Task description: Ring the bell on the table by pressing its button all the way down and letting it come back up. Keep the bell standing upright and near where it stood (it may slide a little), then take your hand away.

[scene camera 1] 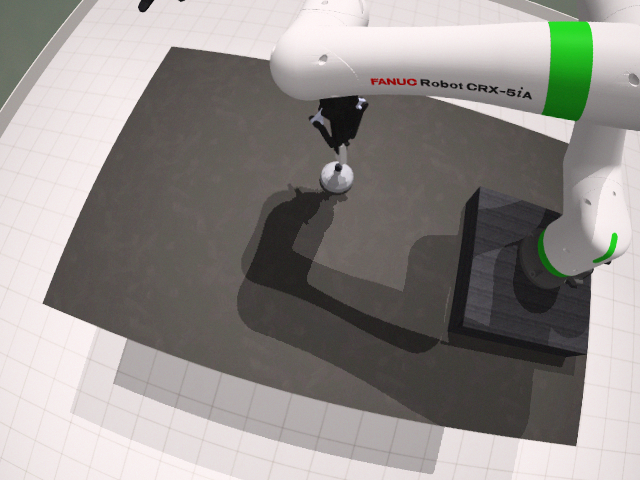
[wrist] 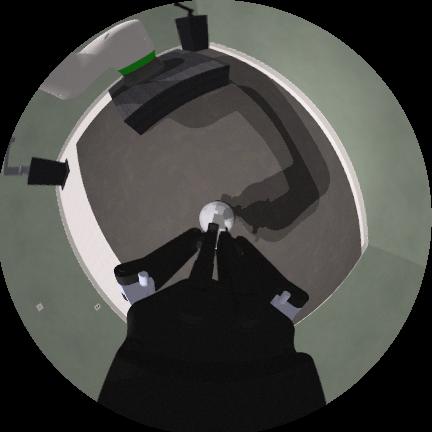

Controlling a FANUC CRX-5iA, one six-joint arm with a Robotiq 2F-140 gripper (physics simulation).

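Places are measured from the arm's base along level axes (x ahead, y left, z up), in centimetres.
Pixels of known places: gripper, fingertip midpoint: (scene camera 1: pixel 341 160) (wrist: pixel 216 221); arm's base, link origin: (scene camera 1: pixel 544 259) (wrist: pixel 144 74).
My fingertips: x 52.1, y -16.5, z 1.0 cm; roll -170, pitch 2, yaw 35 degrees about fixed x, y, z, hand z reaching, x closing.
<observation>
Ahead of a thing's pixels: the offset from my fingertips to its top centre. Level surfaces: height alone.
A small silver-white domed bell @(dx +0.3, dy -0.4, dz -3.5 cm) (scene camera 1: pixel 334 181) (wrist: pixel 207 214) stands upright on the dark table top. Its black button @(dx +0.3, dy -0.4, dz -3.5 cm) (scene camera 1: pixel 338 167) shows at the top of the dome in the scene view; in the wrist view the fingers hide it. My gripper (scene camera 1: pixel 342 155) (wrist: pixel 216 221) is shut with nothing between its fingers. It points down, and its pale fingertips are right by the button, slightly behind it in the scene view. I cannot tell whether they touch the button.
The dark table top @(dz -10.1 cm) (scene camera 1: pixel 170 206) (wrist: pixel 150 165) lies around the bell. A black block (scene camera 1: pixel 516 206) (wrist: pixel 175 100) carries the arm's base at the right in the scene view. The white arm (scene camera 1: pixel 439 59) reaches over the table's back part, and its shadow falls beside the bell.
</observation>
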